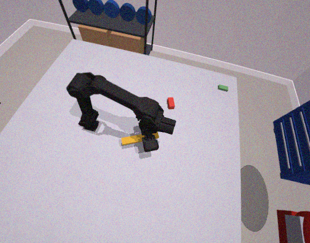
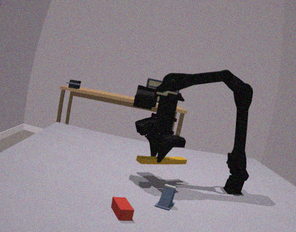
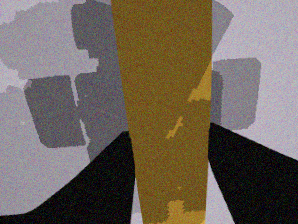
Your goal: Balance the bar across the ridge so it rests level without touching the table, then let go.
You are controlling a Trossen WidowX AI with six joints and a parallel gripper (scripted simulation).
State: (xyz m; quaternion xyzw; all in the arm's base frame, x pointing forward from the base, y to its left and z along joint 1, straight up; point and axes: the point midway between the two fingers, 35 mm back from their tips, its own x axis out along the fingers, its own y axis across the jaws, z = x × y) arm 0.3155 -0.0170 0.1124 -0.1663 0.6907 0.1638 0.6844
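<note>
The red block lies 9 cm ahead of my gripper tip, 28 cm to the left of it and 6 cm below it. Round my gripper tip: green block 42 cm ahead, 52 cm to the left, 7 cm below; yellow bar 3 cm behind, 1 cm to the right.
</note>
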